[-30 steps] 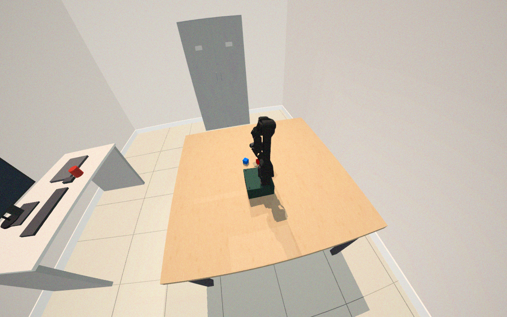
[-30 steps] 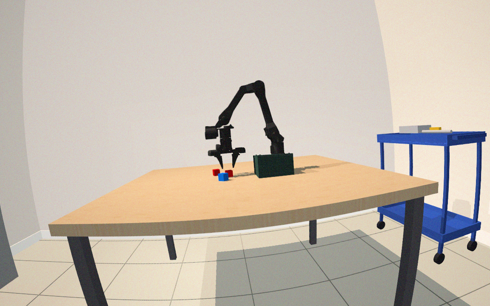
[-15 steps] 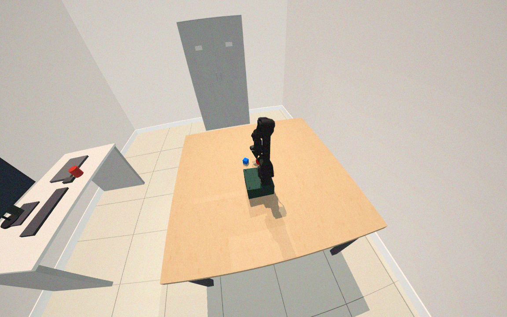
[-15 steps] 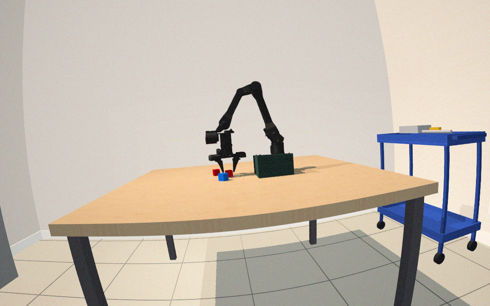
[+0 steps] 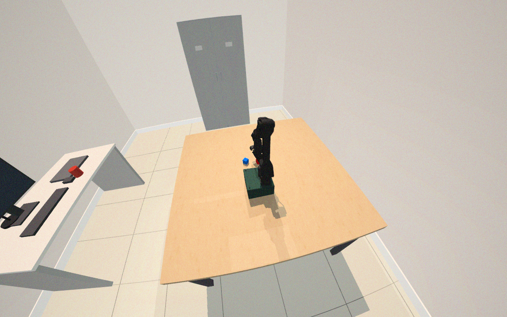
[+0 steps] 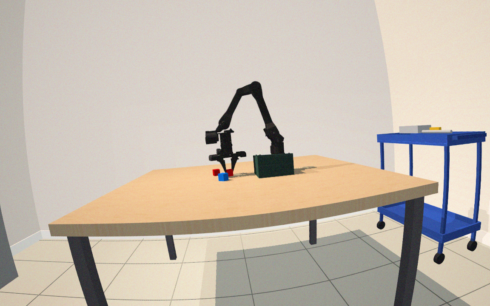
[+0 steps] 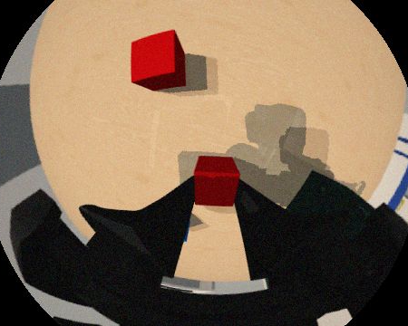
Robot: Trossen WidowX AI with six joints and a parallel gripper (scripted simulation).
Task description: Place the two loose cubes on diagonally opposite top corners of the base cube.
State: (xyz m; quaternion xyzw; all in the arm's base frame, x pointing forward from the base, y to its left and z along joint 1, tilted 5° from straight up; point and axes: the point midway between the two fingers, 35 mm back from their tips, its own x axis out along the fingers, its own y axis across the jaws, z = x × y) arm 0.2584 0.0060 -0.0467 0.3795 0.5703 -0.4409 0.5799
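Right now my gripper tip is 20 mm short of the blue cube and 100 mm to the right of it.
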